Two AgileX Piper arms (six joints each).
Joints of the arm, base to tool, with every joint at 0 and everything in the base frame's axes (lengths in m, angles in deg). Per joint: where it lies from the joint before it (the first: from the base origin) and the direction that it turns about. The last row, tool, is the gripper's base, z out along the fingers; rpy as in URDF.
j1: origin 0.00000 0.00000 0.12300 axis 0 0 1
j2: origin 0.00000 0.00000 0.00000 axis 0 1 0
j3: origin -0.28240 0.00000 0.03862 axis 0 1 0
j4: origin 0.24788 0.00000 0.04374 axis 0.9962 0 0.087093
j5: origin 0.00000 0.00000 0.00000 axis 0 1 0
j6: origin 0.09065 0.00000 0.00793 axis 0.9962 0 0.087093
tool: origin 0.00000 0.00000 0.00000 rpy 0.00 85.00 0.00
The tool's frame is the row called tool.
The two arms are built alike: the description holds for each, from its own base.
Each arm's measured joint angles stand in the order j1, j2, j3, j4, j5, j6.
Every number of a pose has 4 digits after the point.
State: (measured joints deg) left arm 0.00 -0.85 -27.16 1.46 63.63 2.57; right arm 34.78 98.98 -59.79 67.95 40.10 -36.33
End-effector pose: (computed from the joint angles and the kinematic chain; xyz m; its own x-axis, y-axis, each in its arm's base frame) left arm -0.0063 0.0021 0.2661 -0.5095 0.0561 -0.8586 0.0090 0.9982 0.0599; right arm 0.2542 0.2427 0.2159 -0.9117 -0.2085 -0.3540 -0.4052 0.5982 0.6914
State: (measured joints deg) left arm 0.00 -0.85 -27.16 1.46 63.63 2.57; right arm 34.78 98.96 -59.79 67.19 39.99 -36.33
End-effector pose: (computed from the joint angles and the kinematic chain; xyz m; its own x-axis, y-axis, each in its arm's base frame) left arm -0.0063 0.0021 0.2661 -0.5095 0.0561 -0.8586 0.0090 0.9982 0.0599; right arm 0.2542 0.2421 0.2154 -0.9077 -0.2173 -0.3590 -0.4141 0.6021 0.6827
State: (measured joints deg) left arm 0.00 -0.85 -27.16 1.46 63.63 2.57; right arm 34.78 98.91 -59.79 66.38 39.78 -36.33
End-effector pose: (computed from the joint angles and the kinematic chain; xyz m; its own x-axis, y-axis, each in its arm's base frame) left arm -0.0063 0.0021 0.2661 -0.5095 0.0561 -0.8586 0.0090 0.9982 0.0599; right arm 0.2543 0.2415 0.2150 -0.9031 -0.2255 -0.3656 -0.4238 0.6066 0.6727
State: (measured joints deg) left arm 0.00 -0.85 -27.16 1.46 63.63 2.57; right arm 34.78 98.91 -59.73 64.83 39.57 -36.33
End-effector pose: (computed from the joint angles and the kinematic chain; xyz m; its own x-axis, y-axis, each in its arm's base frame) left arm -0.0063 0.0021 0.2661 -0.5095 0.0561 -0.8586 0.0090 0.9982 0.0599; right arm 0.2541 0.2404 0.2135 -0.8949 -0.2439 -0.3737 -0.4408 0.6142 0.6545
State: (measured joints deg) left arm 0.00 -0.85 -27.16 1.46 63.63 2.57; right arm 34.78 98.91 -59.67 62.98 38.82 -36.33
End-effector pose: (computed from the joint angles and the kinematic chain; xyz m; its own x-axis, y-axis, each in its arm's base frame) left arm -0.0063 0.0021 0.2661 -0.5095 0.0561 -0.8586 0.0090 0.9982 0.0599; right arm 0.2549 0.2389 0.2118 -0.8840 -0.2608 -0.3879 -0.4607 0.6263 0.6289
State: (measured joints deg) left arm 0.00 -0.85 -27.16 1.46 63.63 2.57; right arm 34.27 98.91 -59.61 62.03 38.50 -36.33
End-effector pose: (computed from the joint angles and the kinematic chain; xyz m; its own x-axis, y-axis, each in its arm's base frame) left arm -0.0063 0.0021 0.2661 -0.5095 0.0561 -0.8586 0.0090 0.9982 0.0599; right arm 0.2572 0.2358 0.2108 -0.8809 -0.2626 -0.3939 -0.4650 0.6359 0.6160
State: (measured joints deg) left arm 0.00 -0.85 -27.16 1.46 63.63 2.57; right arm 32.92 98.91 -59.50 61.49 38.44 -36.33
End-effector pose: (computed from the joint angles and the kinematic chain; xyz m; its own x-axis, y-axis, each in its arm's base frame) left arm -0.0063 0.0021 0.2661 -0.5095 0.0561 -0.8586 0.0090 0.9982 0.0599; right arm 0.2624 0.2291 0.2099 -0.8844 -0.2488 -0.3949 -0.4549 0.6493 0.6095
